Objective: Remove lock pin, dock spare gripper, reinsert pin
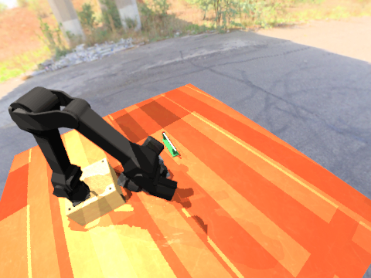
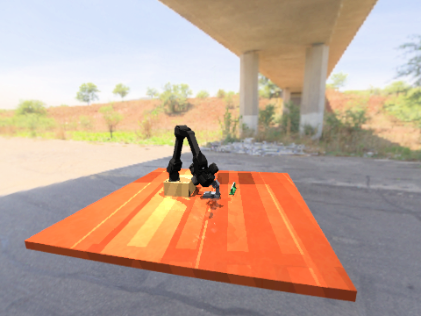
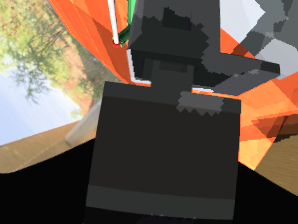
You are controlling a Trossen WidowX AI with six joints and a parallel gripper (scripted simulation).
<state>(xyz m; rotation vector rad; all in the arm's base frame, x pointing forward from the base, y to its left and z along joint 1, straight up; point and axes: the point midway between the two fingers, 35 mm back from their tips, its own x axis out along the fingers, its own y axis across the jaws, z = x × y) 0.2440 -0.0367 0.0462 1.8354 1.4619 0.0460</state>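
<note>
Now: the green slanted bar 150 mm ahead of my gripper tip, 110 mm below it and 80 mm to the left of it. Also, from my gripper tip: mount 80 mm below, 20 mm ahead, 10 mm to the right; then spare gripper 20 mm to the right.
</note>
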